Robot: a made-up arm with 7 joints.
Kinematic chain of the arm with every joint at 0, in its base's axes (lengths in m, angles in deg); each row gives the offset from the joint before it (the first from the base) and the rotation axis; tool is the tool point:
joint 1: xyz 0 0 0.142 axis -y
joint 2: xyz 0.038 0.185 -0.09 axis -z
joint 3: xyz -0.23 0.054 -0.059 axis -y
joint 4: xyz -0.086 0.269 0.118 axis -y
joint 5: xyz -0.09 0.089 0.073 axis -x
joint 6: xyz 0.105 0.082 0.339 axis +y
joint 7: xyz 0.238 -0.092 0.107 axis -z
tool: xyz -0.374 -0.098 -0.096
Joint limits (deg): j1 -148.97..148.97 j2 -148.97..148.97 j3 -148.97..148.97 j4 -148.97..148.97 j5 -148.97..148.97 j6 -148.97..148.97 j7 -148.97..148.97
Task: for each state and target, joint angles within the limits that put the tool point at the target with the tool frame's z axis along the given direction. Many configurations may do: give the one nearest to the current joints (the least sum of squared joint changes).
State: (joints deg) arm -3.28 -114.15 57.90 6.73 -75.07 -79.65 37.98
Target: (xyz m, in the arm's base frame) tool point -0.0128 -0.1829 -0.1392 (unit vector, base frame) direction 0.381 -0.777 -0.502
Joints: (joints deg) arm -0.52 -119.09 61.10 -30.76 -100.39 -92.38 -10.14
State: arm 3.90 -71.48 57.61 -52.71 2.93 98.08 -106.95
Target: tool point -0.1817 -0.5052 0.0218 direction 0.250 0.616 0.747
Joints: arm 1.02 -83.03 83.17 -19.12 36.34 108.35 -81.33
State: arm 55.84 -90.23 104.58 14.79 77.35 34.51 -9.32
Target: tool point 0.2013 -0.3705 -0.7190 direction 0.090 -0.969 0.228
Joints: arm 58.75 -111.20 138.90 37.28 78.82 82.66 -9.42
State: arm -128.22 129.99 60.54 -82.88 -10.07 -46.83 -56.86
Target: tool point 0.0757 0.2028 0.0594 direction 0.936 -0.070 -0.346
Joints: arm -121.54 126.36 49.18 -91.46 -7.82 -32.08 -56.61
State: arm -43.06 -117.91 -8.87 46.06 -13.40 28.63 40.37
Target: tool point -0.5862 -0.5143 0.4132 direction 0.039 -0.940 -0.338
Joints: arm -46.65 -76.35 24.56 80.09 -29.14 1.01 55.83
